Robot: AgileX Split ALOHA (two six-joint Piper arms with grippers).
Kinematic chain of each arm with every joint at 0, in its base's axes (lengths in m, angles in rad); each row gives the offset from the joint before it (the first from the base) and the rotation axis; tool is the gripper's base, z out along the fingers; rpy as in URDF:
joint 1: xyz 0 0 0.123 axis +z
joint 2: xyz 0 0 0 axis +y
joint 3: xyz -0.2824 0 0.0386 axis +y
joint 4: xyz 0.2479 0 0.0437 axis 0.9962 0 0.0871
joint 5: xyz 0 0 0 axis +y
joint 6: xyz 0.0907 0 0.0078 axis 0.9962 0 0.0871
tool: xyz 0 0 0 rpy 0 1.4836 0
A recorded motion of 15 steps. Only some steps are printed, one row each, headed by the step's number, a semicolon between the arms.
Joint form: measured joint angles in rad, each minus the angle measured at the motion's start. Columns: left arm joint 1, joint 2, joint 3, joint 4, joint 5, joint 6; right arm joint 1, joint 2, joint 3, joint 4, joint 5, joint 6.
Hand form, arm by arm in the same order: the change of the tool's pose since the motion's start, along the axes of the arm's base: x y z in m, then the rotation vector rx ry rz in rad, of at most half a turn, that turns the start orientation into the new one. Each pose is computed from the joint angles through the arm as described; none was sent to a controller.
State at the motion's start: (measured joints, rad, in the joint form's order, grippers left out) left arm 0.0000 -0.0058 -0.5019 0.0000 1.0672 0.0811; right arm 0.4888 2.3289 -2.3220 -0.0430 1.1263 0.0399
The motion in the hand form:
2: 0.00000 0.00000 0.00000 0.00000 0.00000 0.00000; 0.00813 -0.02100 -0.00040 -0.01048 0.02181 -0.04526
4: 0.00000 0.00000 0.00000 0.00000 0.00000 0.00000; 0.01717 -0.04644 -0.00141 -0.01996 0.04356 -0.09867
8: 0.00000 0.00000 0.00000 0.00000 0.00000 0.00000; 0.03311 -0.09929 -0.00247 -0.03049 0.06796 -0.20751
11: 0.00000 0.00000 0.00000 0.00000 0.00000 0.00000; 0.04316 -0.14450 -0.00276 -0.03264 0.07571 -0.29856
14: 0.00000 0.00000 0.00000 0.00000 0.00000 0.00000; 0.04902 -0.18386 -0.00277 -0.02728 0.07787 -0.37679
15: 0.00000 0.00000 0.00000 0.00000 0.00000 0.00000; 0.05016 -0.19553 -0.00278 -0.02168 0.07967 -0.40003
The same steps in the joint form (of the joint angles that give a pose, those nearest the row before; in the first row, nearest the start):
2: 0.0000 0.0000 0.0000 0.0000 0.0000 0.0000; -0.0434 0.0000 -0.0027 0.0000 0.0270 0.0008
4: 0.0000 0.0000 0.0000 0.0000 0.0000 0.0000; -0.0959 0.0000 -0.0027 0.0000 0.0507 0.0007
8: 0.0000 0.0000 0.0000 0.0000 0.0000 0.0000; -0.2032 0.0000 -0.0028 -0.0032 0.0772 0.0008
11: 0.0000 0.0000 0.0000 0.0000 0.0000 0.0000; -0.2937 0.0000 -0.0027 -0.0060 0.0848 0.0008
14: 0.0000 0.0000 0.0000 0.0000 0.0000 0.0000; -0.3723 0.0000 -0.0027 -0.0035 0.0848 0.0007
15: 0.0000 0.0000 0.0000 0.0000 0.0000 0.0000; -0.3961 0.0000 -0.0028 0.0014 0.0849 0.0008

